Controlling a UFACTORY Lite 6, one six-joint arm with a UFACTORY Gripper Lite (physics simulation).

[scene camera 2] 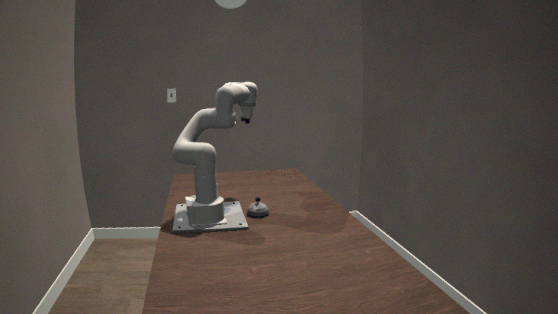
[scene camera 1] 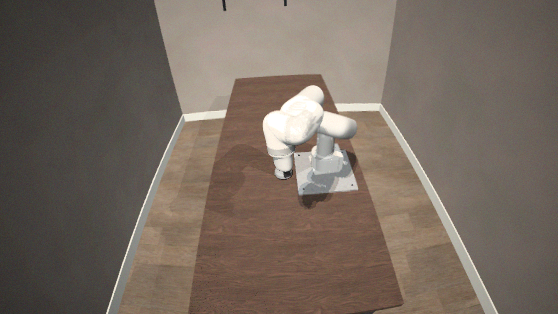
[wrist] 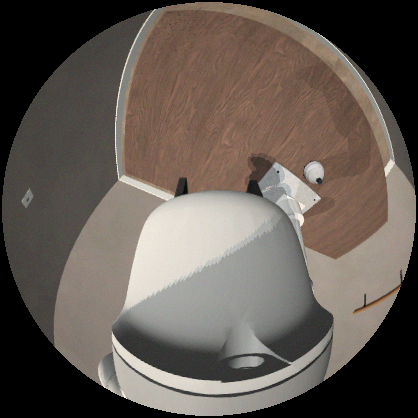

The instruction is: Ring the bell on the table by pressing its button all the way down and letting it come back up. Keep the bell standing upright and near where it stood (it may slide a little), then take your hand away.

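Observation:
The silver dome bell stands upright on the table beside the robot's base plate. Its black button is on top, with nothing touching it. My gripper is open and empty, high above the table and well above the bell. In the wrist view its two black fingers stand apart, partly hidden by the white housing, with the bell off to their right. In scene camera 1 the arm's end overlaps the bell and hides part of it; the fingers are hard to make out there.
The grey base plate carries the arm, close to the bell. The long brown wooden table lies under both. Walls stand around the table.

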